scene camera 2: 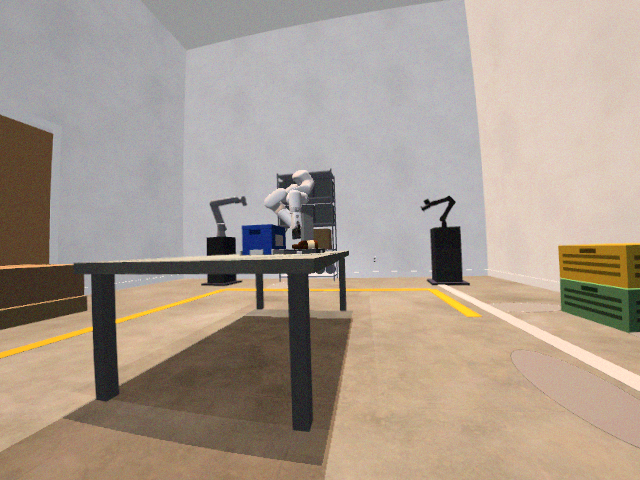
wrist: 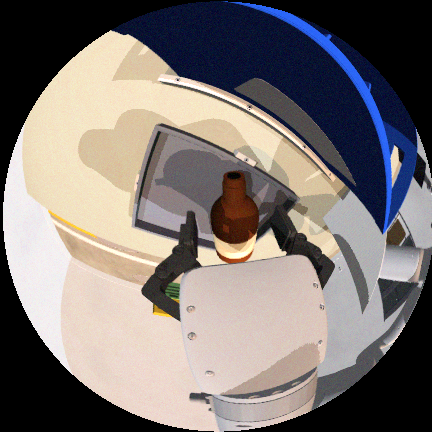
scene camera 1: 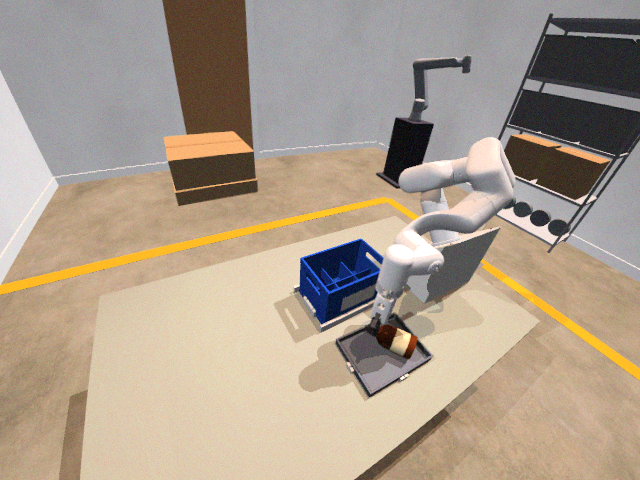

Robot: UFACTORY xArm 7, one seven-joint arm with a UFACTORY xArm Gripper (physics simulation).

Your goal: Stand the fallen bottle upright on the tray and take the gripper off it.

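Places are measured from the arm's base along level axes (x right, y ahead, z up), in millimetres.
Pixels of known places: gripper, fingertip midpoint: point(scene camera 2: 296, 239) point(wrist: 235, 217) point(scene camera 1: 377, 323); arm's base, origin of the base link: point(wrist: 379, 260) point(scene camera 1: 445, 242).
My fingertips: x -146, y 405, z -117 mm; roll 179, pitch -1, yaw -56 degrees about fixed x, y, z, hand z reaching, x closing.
Ahead of a thing's pixels: the offset from my fingertips to its top centre. "pt": to the spot under its first point.
The brown bottle {dx -38, dy -37, dz -10 mm} point(scene camera 1: 396, 341) point(scene camera 2: 306, 244) point(wrist: 234, 215) with a cream label lies on its side on the dark grey tray {pt dx -88, dy +56, dz -84 mm} point(scene camera 1: 372, 367) point(wrist: 156, 210). In scene camera 1 its base points to the lower right, and its neck end is at the upper left, partly hidden by the fingers. My gripper point(scene camera 1: 375, 325) point(scene camera 2: 296, 235) point(wrist: 235, 217) is open, pointing down over the neck end. In the wrist view the bottle appears between the two spread fingers, its mouth facing up the view, but the fingers do not grip it.
A blue crate with dividers {dx +208, dy +6, dz +87 mm} point(scene camera 1: 316, 297) point(scene camera 2: 255, 240) point(wrist: 250, 55) stands on a pale base beside the tray, on the far side in scene camera 1. An upright grey panel point(scene camera 1: 454, 268) stands behind the gripper near the arm's base. The tray has a low raised rim.
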